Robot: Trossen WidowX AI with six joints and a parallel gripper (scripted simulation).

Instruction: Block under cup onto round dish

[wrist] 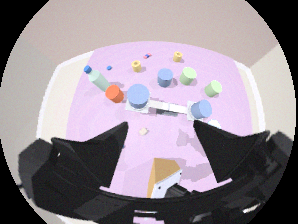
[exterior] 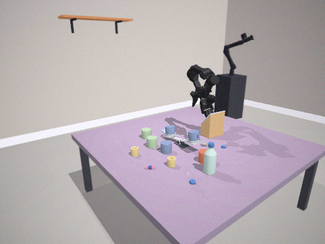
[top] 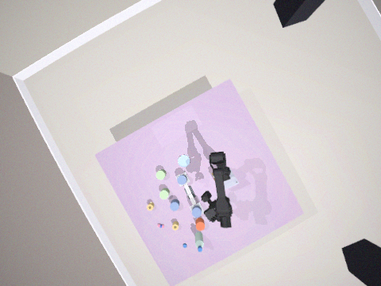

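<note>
My gripper tip is now 110 mm short of the teal block, 170 mm to the left of it and 210 mm above it. Also, from my gripper tip: pale round dish 50 mm ahead, 300 mm to the right, 250 mm below; orange cylinder 110 mm ahead, 210 mm to the left, 220 mm below.
</note>
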